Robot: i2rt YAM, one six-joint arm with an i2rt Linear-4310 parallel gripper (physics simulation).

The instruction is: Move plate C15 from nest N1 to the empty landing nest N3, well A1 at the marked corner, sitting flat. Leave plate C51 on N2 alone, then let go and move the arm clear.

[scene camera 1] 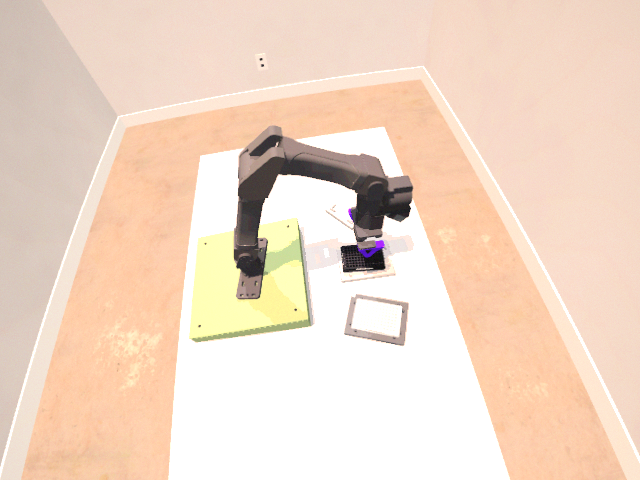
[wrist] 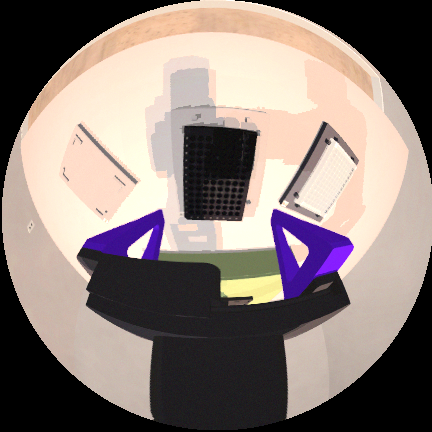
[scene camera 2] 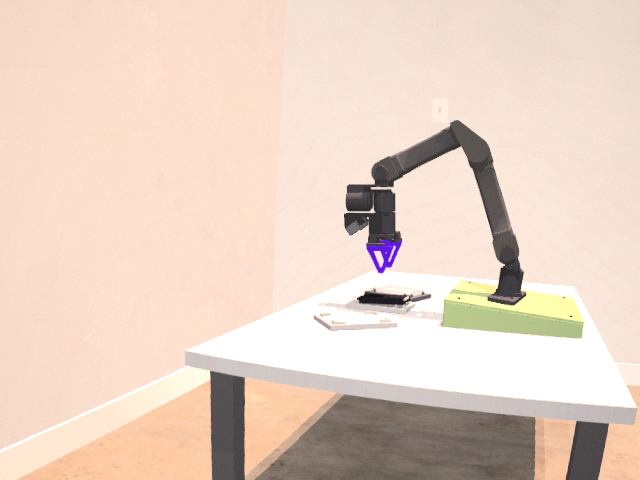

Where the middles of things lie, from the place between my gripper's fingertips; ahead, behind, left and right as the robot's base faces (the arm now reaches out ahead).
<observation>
I see my gripper 80 mm above the black well plate point(scene camera 1: 352, 260).
</observation>
